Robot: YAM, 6 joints.
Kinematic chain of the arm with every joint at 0, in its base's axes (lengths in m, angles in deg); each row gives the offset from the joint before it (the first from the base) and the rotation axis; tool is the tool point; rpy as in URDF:
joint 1: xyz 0 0 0.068 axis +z
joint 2: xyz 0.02 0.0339 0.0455 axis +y
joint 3: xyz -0.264 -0.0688 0 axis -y
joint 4: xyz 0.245 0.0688 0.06 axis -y
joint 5: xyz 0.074 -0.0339 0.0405 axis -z
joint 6: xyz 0.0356 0 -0.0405 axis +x
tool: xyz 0 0 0 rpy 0 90 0
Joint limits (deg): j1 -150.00..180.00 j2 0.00..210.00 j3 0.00..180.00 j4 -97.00..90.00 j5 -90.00..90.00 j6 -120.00..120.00
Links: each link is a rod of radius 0.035 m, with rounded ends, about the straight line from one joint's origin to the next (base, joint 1, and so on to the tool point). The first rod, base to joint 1, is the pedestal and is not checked.
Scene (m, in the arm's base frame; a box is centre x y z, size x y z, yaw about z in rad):
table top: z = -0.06
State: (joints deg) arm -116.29 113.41 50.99 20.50 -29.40 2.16
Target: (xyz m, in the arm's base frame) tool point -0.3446 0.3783 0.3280
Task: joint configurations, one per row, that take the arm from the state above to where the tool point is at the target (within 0.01 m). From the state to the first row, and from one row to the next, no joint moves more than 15 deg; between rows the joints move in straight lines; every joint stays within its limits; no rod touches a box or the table.
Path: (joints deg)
1: -107.48 99.23 59.23 24.24 -29.13 2.16
2: -98.68 85.06 67.47 27.98 -28.87 2.16
3: -89.87 70.88 75.71 31.71 -28.60 2.16
4: -81.07 56.70 83.95 35.45 -28.34 2.16
5: -72.26 42.53 92.19 39.19 -28.07 2.16
6: -63.45 28.35 100.43 42.93 -27.80 2.16
7: -54.65 14.18 108.67 46.67 -27.54 2.16
8: -45.84 0.00 116.91 50.41 -27.27 2.16

